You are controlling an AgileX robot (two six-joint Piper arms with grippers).
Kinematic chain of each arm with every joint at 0, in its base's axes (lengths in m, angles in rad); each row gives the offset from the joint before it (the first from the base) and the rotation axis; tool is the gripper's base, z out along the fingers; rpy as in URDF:
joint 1: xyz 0 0 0.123 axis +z
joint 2: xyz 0 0 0 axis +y
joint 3: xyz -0.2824 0 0.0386 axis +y
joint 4: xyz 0.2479 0 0.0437 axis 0.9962 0 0.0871
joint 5: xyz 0 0 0 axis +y
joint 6: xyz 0.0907 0 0.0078 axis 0.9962 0 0.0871
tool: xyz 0 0 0 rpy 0 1.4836 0
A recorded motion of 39 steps. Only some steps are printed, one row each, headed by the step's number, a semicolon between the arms.
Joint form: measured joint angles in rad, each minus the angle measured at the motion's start. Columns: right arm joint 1, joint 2, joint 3, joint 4, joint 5, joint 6; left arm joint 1, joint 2, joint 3, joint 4, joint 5, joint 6.
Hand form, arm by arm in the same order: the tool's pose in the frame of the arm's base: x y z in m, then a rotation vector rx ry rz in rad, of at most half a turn. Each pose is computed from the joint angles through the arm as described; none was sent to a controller.
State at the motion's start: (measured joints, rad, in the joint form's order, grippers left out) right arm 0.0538 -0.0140 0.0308 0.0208 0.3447 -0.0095; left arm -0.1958 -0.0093 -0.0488 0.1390 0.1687 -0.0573
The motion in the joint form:
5: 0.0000 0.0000 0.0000 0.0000 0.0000 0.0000; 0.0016 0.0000 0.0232 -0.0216 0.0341 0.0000
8: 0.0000 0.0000 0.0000 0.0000 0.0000 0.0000; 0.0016 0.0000 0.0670 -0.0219 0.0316 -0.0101
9: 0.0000 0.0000 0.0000 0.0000 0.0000 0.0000; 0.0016 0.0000 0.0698 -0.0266 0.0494 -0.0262
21: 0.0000 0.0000 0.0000 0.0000 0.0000 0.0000; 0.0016 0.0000 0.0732 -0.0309 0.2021 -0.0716
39: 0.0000 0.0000 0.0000 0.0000 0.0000 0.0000; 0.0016 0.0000 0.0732 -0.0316 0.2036 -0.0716
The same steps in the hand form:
5: 0.0532 0.0035 0.1724 -0.0452 1.8448 0.0511; 0.0536 -0.0083 0.2040 0.1895 1.6399 -0.0845
8: 0.0532 0.0035 0.1724 -0.0452 1.8448 0.0511; 0.0552 -0.0087 0.1894 0.1866 1.6819 -0.0904
9: 0.0532 0.0035 0.1724 -0.0452 1.8448 0.0511; 0.0551 -0.0086 0.1868 0.1705 1.7046 -0.1040
21: 0.0532 0.0035 0.1724 -0.0452 1.8448 0.0511; 0.0524 -0.0067 0.1722 0.1281 1.8645 -0.1171
39: 0.0532 0.0035 0.1724 -0.0452 1.8448 0.0511; 0.0524 -0.0067 0.1721 0.1276 1.8661 -0.1175

